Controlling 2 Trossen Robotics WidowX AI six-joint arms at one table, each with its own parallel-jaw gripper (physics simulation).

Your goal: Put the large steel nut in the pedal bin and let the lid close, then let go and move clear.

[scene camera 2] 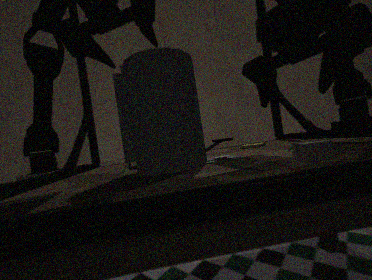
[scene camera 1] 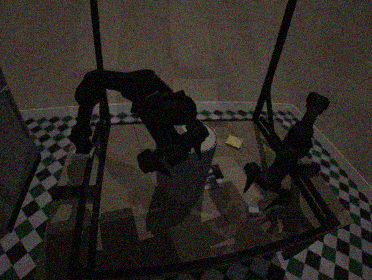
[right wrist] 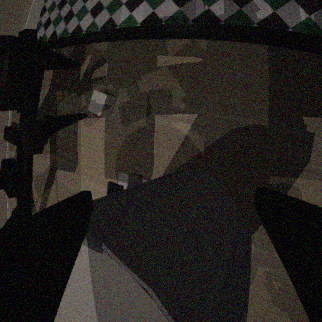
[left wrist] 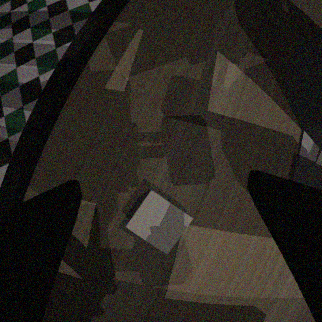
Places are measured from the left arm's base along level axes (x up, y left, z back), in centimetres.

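Where they show: left gripper, fingertip midpoint: (scene camera 2: 288, 100) (scene camera 1: 253, 201) (right wrist: 82, 89) (left wrist: 165, 183); right gripper, fingertip midpoint: (scene camera 2: 136, 55) (scene camera 1: 185, 167) (right wrist: 174, 197); left arm's base, origin of the base link: (scene camera 2: 355, 119) (right wrist: 4, 178); right arm's base, origin of the base link: (scene camera 2: 44, 172) (scene camera 1: 84, 148).
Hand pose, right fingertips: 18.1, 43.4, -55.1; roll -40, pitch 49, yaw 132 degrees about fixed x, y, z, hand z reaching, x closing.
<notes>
Each offset is from my right fingertips to the top centre of the thing, as dx, dy, dz. "*": to the spot under its first point.
The pedal bin @(+2.5, -11.7, -0.1) (scene camera 1: 187, 182) (scene camera 2: 160, 112) (right wrist: 195, 235) is a tall grey cylinder standing upright. Its pale lid @(* +2.2, -11.0, +6.0) (scene camera 1: 210, 139) is partly hidden by the right arm in scene camera 1 and looks down. The pedal @(* -17.8, -15.2, +11.6) (scene camera 1: 215, 173) (scene camera 2: 220, 142) (right wrist: 115, 188) sticks out low at the bin's side. My right gripper (scene camera 1: 184, 166) (scene camera 2: 135, 56) (right wrist: 174, 197) is open and empty, its fingers at the height of the bin's top. My left gripper (scene camera 1: 256, 200) (scene camera 2: 294, 99) (left wrist: 165, 183) is open and empty, above a pale block. The large steel nut does not show in any view.
The pale block @(-20.1, -3.3, +27.1) (scene camera 1: 254, 208) (left wrist: 159, 222) (right wrist: 97, 103) lies on the table below the left gripper. A flat yellow piece @(-21.8, -42.4, +21.8) (scene camera 1: 233, 141) lies right of the bin in scene camera 1. Dark frame posts (scene camera 1: 97, 40) (scene camera 1: 280, 45) rise at the table's back corners. The light is dim.
</notes>
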